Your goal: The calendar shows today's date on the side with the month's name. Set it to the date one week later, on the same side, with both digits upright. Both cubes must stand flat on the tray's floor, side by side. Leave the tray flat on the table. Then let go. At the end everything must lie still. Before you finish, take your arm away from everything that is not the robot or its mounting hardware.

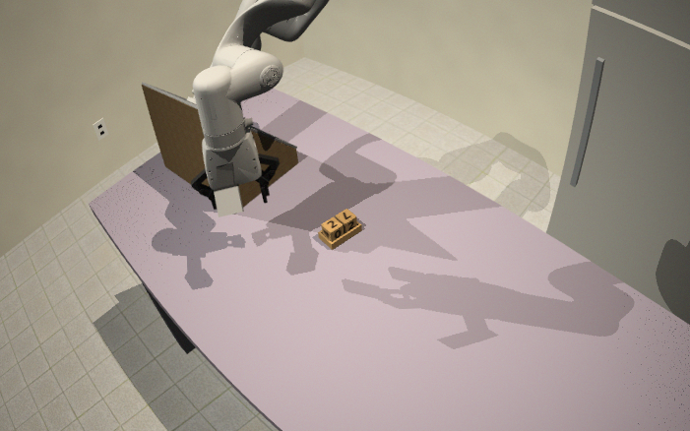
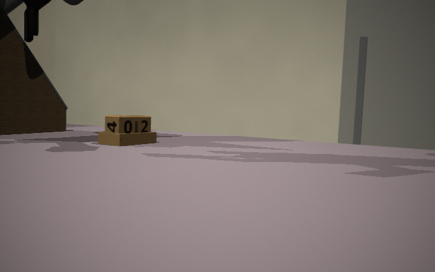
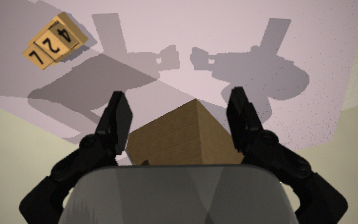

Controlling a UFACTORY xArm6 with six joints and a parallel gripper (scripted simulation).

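My hand is 100 mm short of the cube, 130 mm to the right of it and 120 mm above it. Round my hand: wooden calendar tray (100 mm ahead, 150 mm to the left, 140 mm below).
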